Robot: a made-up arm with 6 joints.
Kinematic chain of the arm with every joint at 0, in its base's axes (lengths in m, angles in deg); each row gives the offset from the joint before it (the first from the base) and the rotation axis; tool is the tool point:
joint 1: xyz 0 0 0.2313 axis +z
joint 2: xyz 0 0 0 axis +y
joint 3: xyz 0 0 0.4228 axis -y
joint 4: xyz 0 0 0 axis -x
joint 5: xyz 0.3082 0 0 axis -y
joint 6: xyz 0 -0.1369 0 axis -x
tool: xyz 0 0 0
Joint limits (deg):
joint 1: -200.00..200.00
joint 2: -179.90..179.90
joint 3: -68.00..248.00
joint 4: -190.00..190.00
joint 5: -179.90..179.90
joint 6: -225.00..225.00
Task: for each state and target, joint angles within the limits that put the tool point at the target. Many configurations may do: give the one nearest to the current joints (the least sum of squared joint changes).
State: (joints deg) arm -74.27 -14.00 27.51 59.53 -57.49 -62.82
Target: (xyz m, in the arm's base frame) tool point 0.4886 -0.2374 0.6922
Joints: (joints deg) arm -21.72 31.77 26.38 73.12 -57.49 -62.82
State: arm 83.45 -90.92 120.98 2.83 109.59 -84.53
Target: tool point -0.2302 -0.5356 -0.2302
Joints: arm 53.82 -125.64 105.84 -17.75 109.59 -84.53
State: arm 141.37 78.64 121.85 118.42 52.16 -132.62
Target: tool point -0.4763 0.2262 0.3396
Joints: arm 148.21 116.68 158.69 115.39 52.16 -132.62
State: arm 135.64 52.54 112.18 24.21 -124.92 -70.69
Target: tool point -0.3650 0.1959 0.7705
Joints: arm 167.68 57.98 126.81 34.00 -124.92 -70.69
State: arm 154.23 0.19 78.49 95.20 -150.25 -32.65
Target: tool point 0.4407 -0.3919 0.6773
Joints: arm 140.12 -41.05 93.01 97.61 -150.25 -32.65
